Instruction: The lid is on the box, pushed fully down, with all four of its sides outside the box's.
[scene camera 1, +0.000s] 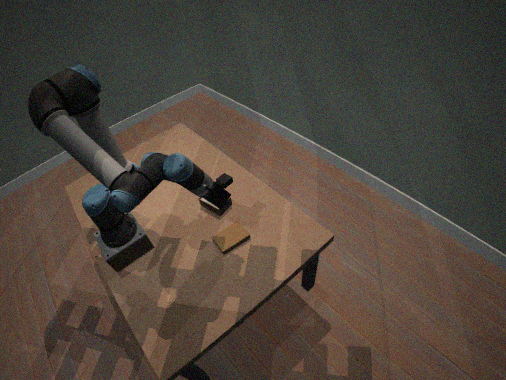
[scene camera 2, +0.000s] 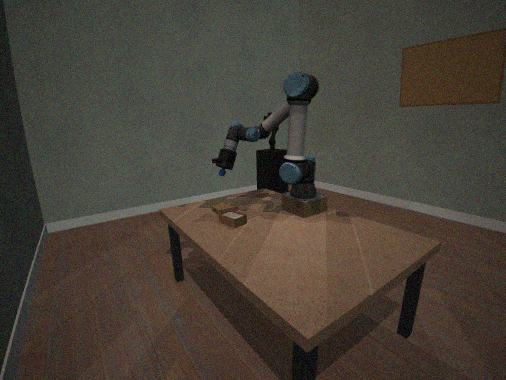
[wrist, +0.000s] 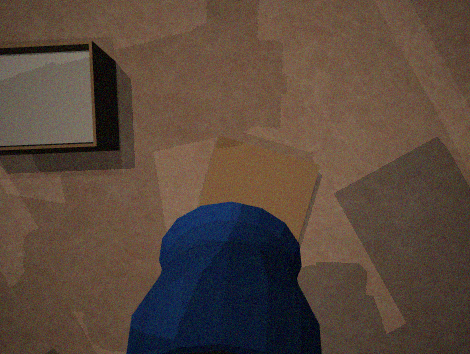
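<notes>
The open box, brown-walled with a pale inside, stands on the table. In scene camera 1 the arm's tool hides part of it; in the wrist view its left part is cut off. The flat tan lid lies on the table beside the box, apart from it and turned at an angle to it. My gripper, a blue suction cup, is open, holds nothing and hangs tilted above the table. In the wrist view it covers the lid's near part.
The wooden table carries the arm's base block. A dark cabinet-like block stands behind the table, and an orange panel is on the wall. Dark shadows of the arm cross the table.
</notes>
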